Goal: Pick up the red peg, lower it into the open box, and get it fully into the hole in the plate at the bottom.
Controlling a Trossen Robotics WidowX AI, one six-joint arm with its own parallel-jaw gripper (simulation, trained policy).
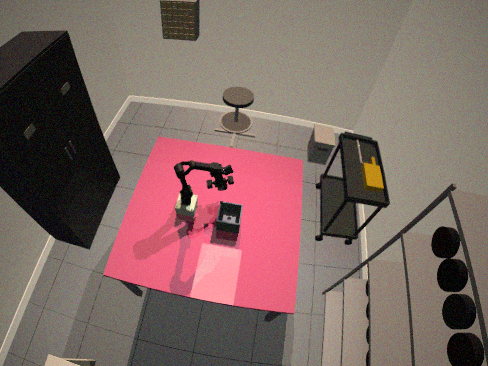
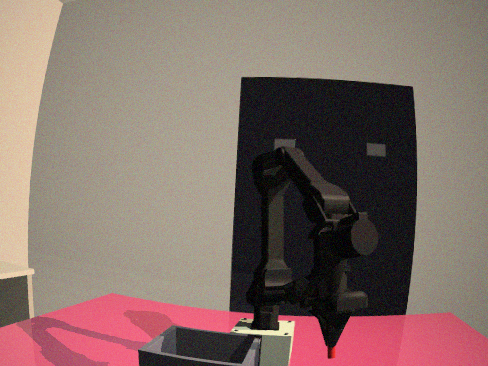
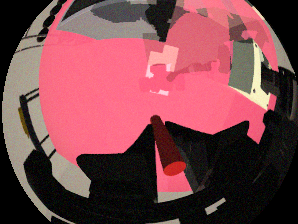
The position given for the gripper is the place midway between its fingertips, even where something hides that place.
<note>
In view: the gripper (image 2: 330,346) and a red peg (image 3: 172,163).
The gripper shows as well in image 3 (image 3: 158,126). Image 1 misses the red peg, which is hidden by the gripper.
</note>
